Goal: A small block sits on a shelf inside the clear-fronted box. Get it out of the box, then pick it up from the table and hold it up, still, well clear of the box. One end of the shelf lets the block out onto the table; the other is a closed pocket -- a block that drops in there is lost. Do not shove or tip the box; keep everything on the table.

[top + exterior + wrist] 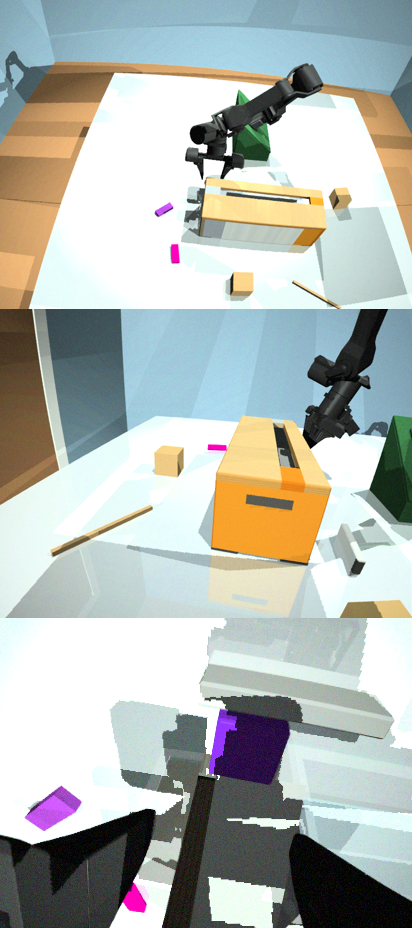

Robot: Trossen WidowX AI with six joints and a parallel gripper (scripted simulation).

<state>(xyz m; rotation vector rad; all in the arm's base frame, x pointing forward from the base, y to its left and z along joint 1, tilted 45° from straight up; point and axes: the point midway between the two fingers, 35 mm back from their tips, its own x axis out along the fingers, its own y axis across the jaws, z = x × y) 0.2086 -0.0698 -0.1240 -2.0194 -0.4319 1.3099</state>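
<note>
My gripper tip is 5 cm above the purple block, 1 cm to the right of it and 1 cm past it. From my gripper tip the other things lie so: wooden box (17 cm to the left, 8 cm ahead, 1 cm below); then wooden stick (38 cm ahead, 34 cm to the left, 6 cm below).
</note>
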